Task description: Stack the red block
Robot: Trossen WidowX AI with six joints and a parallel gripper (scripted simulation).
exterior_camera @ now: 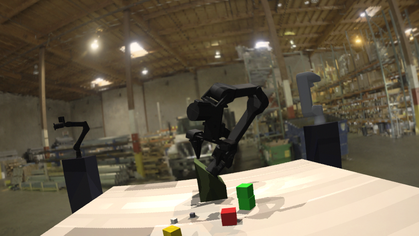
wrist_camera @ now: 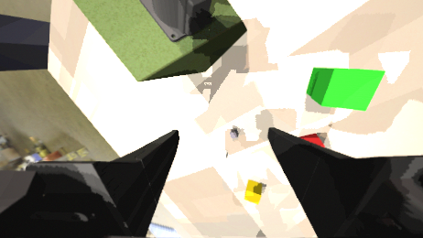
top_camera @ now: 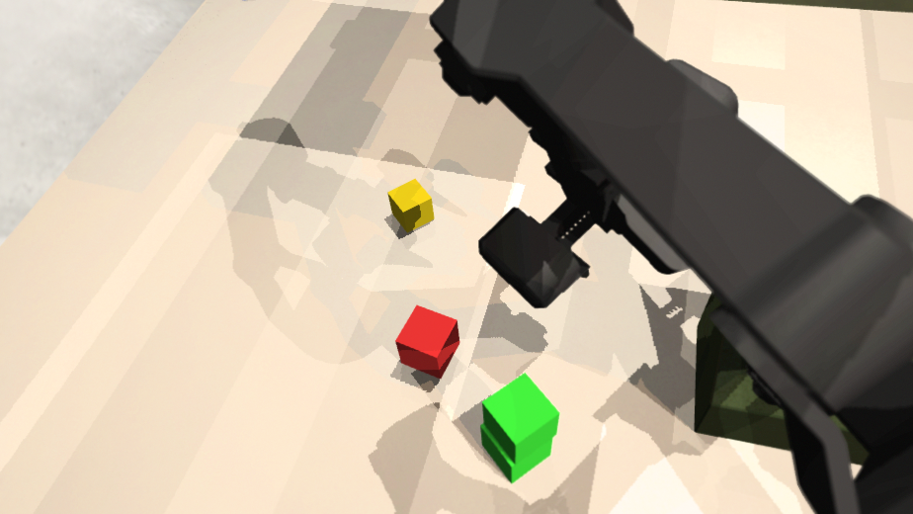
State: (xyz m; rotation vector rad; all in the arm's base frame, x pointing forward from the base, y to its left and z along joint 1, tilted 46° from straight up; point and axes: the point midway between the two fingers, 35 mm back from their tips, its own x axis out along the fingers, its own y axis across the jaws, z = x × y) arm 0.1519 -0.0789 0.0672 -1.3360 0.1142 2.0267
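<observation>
My gripper tip is now 16 cm short of the red block, 16 cm above it and 3 cm to the right of it. The rest, counted from my gripper tip: yellow block (23 cm ahead, 16 cm below, 14 cm to the right).
</observation>
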